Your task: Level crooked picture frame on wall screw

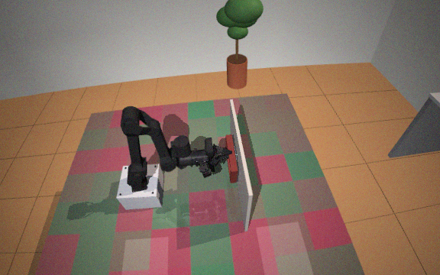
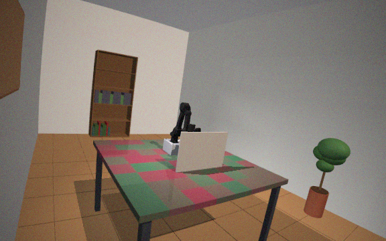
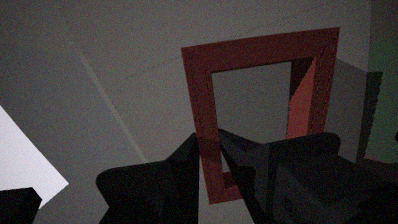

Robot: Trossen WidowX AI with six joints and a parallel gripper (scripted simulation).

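My gripper tip is now 1 cm short of the picture frame, 1 cm to the right of it and 5 cm above it. Also, from my gripper tip: wall panel 2 cm ahead, 1 cm to the right, 7 cm below.
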